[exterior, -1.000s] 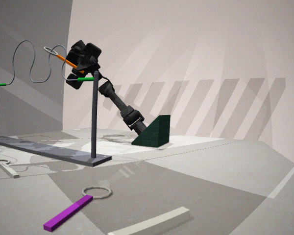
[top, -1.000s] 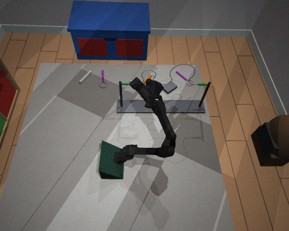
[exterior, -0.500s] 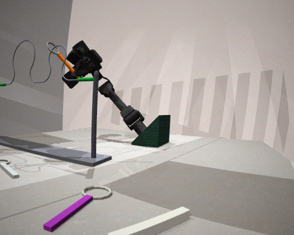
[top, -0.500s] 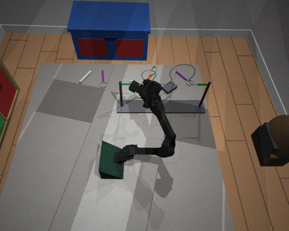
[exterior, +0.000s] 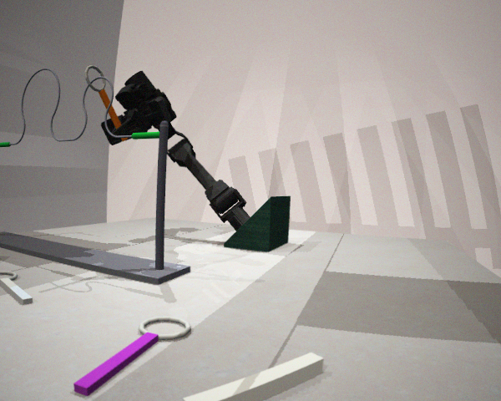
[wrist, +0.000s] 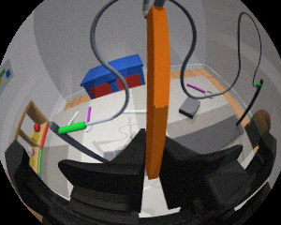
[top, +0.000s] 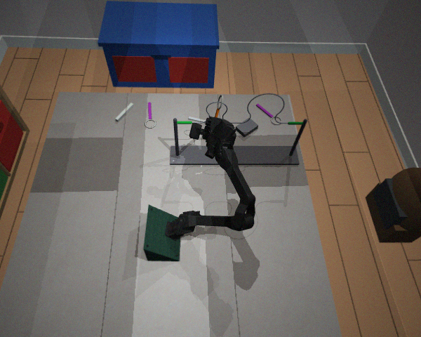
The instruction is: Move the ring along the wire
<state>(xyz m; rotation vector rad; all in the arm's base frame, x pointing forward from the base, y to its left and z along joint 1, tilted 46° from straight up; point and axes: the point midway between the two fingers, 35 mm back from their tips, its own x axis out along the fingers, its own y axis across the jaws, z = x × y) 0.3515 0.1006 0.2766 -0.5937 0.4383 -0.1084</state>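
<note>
My gripper tip is 20 mm short of the ring with orange handle, 20 mm to the left of it and 80 mm below it. Round my gripper tip: white-handled ring (250 mm ahead, 30 mm to the left, 260 mm below); then grey box (230 mm ahead, 180 mm to the right, 250 mm below); then purple-handled ring (250 mm ahead, 340 mm to the left, 260 mm below).
</note>
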